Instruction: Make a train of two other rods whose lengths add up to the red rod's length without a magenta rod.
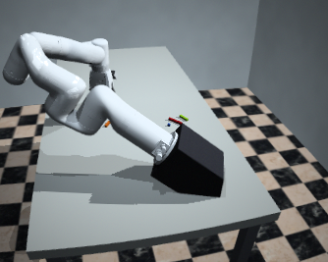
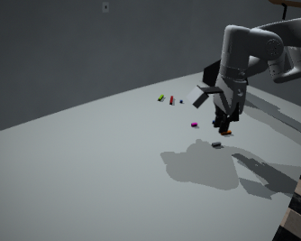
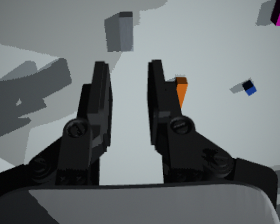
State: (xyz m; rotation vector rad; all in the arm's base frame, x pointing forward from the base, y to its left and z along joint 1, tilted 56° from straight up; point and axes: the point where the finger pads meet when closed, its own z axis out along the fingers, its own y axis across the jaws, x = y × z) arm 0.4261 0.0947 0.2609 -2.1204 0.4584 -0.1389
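Now: the grey rod 80 mm below my hand. Round my hand: red rod 60 mm behind, 330 mm to the right, 80 mm below; then magenta rod 10 mm behind, 130 mm to the right, 80 mm below; then orange rod 80 mm behind, 30 mm to the right, 80 mm below.
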